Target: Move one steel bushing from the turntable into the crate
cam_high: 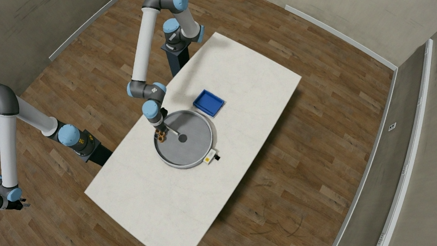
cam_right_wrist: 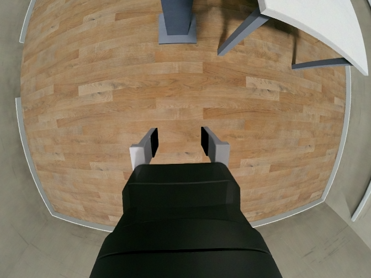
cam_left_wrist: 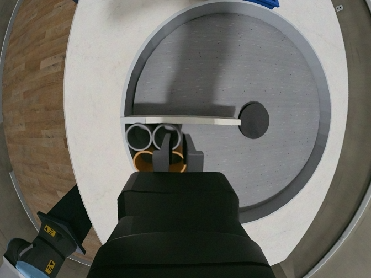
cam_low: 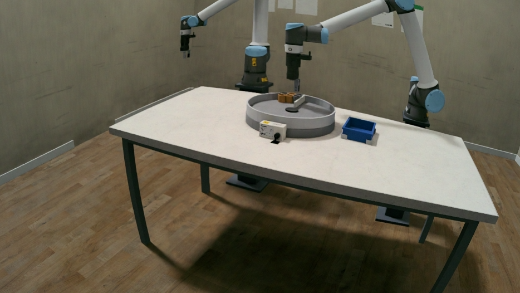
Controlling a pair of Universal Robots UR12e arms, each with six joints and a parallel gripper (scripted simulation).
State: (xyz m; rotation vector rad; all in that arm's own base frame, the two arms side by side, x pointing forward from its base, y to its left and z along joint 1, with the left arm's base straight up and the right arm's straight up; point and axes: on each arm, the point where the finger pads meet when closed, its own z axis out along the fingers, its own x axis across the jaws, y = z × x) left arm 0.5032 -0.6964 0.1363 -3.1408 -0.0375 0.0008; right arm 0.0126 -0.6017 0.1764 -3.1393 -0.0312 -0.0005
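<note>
Right now my left hand is 13 cm short of the turntable, 3 cm to the right of it and 8 cm above it. Round my left hand: blue crate: 11 cm ahead, 36 cm to the left, 11 cm below.
</note>
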